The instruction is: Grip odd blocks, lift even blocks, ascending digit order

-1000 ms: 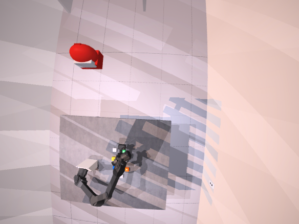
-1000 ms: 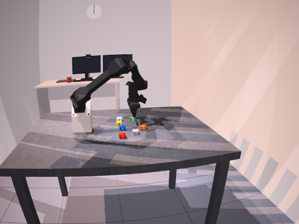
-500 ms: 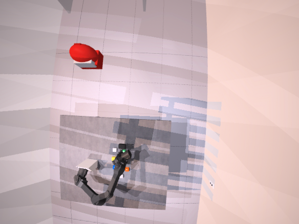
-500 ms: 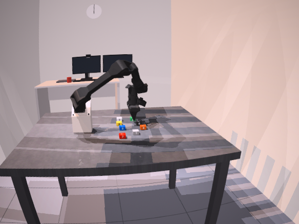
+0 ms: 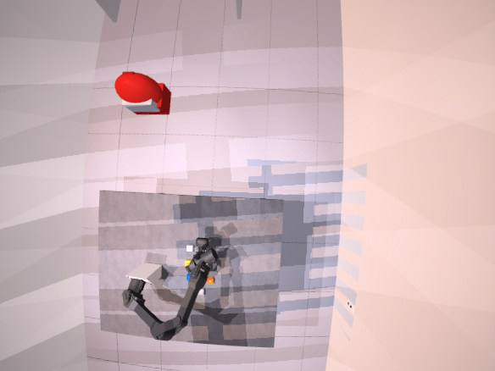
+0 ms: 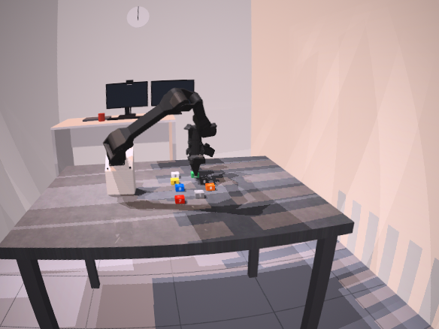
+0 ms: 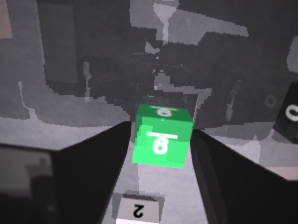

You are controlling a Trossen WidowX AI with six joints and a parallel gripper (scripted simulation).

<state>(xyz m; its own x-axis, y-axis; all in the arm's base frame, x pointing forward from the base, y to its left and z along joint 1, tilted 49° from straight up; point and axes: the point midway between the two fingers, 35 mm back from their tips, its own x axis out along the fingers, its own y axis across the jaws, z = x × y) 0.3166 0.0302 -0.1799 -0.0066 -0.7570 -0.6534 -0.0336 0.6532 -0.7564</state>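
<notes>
The green block lies right at my gripper tip. Round my gripper tip: yellow block: 9 cm behind, 8 cm to the right; then blue block: 16 cm to the right, 8 cm behind; then white block: 9 cm behind.
</notes>
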